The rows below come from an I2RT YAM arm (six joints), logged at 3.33 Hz.
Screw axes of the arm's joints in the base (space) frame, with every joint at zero. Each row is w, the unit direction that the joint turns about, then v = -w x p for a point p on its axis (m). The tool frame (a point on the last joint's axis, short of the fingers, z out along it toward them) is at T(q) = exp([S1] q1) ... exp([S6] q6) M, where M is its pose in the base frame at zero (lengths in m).
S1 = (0, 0, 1, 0, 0, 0)
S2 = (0, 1, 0, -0.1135, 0, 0.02)
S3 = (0, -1, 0, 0.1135, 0, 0.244)
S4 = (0, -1, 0, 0.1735, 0, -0.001)
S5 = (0, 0, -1, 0, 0.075, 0)
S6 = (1, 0, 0, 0, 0.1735, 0)
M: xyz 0.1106 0 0.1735 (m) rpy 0 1.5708 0 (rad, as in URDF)
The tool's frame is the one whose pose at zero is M.
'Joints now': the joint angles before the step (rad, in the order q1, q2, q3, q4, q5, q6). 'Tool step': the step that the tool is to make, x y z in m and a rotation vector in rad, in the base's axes. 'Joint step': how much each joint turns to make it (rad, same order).
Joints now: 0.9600 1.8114 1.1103 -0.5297 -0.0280 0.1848
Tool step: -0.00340 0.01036 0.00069 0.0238 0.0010 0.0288
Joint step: 0.0232 0.0164 0.0210 0.0145 -0.0153 -0.0003
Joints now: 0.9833 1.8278 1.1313 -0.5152 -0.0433 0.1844
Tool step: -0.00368 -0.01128 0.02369 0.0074 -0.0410 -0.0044
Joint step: -0.0065 -0.0862 -0.0092 -0.0484 0.0271 -0.0129
